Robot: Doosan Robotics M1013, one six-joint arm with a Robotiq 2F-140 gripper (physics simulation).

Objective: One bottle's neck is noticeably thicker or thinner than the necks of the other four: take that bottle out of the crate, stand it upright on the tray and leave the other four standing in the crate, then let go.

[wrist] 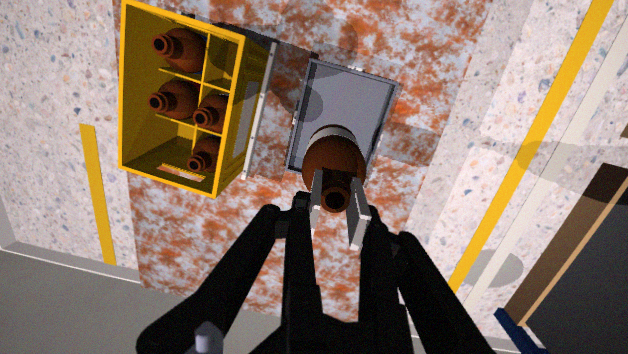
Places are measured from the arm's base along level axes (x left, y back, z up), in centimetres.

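Pixels of known places: gripper, fingertip midpoint: (334, 187).
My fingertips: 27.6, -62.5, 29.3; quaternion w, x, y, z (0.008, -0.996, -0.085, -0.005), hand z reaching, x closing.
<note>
For each thing: its top centre in the pictures, then the offset to it from my fingertips, as dx, dy, dz. "spot": a spot on its surface instead. Level surfaces: height alone.
- brown bottle at its top centre: (335, 197) -0.1, +0.3, +2.9
- grey tray at a spot on its surface: (352, 97) spot: +1.8, +8.5, -32.9
- yellow crate at its top centre: (172, 109) -26.2, -3.5, -16.0
- grey strip at a spot on its surface: (261, 107) spot: -16.0, -0.5, -30.5
- rust-patterned surface at its surface level: dz -33.5
My gripper (334, 187) is shut on the neck of a brown bottle (334, 156) with a pale band. The bottle is held mouth towards the camera, and its body overlaps the near end of the grey tray (352, 97) in this view. Its base is hidden, so any gap below it cannot be seen. The yellow crate (121, 100) is at the upper left. In it stand four brown bottles: one at the top left (182, 50), one below it (179, 100), one to the right (212, 112) and one at the lower right (206, 154). The fingers partly hide the held neck.
The crate stands left of the tray, with a grey strip (261, 107) along its right side. Both are on a rust-patterned surface (185, 225). Yellow floor stripes (97, 195) (532, 145) run at left and right. A dark-topped brown structure (590, 265) is at the lower right.
</note>
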